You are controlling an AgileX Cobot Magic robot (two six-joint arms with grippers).
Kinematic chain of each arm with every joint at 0, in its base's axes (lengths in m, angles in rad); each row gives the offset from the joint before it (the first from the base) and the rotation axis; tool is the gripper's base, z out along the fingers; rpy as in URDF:
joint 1: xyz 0 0 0.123 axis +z
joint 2: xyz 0 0 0 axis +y
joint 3: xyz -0.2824 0 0.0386 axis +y
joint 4: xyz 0.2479 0 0.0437 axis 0.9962 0 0.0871
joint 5: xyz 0 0 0 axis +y
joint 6: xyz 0.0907 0 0.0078 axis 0.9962 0 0.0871
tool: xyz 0 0 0 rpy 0 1.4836 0
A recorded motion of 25 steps. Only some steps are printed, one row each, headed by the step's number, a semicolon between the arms.
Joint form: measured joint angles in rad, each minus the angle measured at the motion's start. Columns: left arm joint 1, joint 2, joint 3, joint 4, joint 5, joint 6; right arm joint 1, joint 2, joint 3, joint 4, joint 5, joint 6.
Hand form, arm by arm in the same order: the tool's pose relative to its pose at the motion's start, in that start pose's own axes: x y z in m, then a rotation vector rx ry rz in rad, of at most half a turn. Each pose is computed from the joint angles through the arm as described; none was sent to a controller.
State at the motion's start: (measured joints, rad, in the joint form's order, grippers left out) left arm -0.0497 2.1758 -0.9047 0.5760 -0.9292 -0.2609; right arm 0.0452 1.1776 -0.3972 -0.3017 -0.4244 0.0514
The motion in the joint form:
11: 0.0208 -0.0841 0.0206 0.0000 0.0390 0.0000; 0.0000 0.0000 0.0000 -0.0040 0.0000 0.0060
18: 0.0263 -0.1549 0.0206 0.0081 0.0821 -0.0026; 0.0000 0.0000 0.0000 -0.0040 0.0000 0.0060
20: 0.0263 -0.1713 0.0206 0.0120 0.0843 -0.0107; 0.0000 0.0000 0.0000 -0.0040 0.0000 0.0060
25: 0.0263 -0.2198 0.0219 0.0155 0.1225 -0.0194; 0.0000 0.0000 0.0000 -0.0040 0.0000 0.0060
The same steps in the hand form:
11: -0.0220 0.0060 -0.0136 -0.0367 -0.0198 0.0212; 0.0000 0.0001 0.0000 -0.0016 0.0001 0.0024
18: -0.0437 0.0076 -0.0221 -0.0562 -0.0399 0.0522; 0.0000 0.0001 0.0000 -0.0016 0.0001 0.0024
20: -0.0494 0.0071 -0.0241 -0.0558 -0.0517 0.0538; 0.0000 0.0001 0.0000 -0.0016 0.0001 0.0024
25: -0.0629 0.0067 -0.0305 -0.0704 -0.0569 0.0665; 0.0000 0.0001 0.0000 -0.0016 0.0001 0.0024

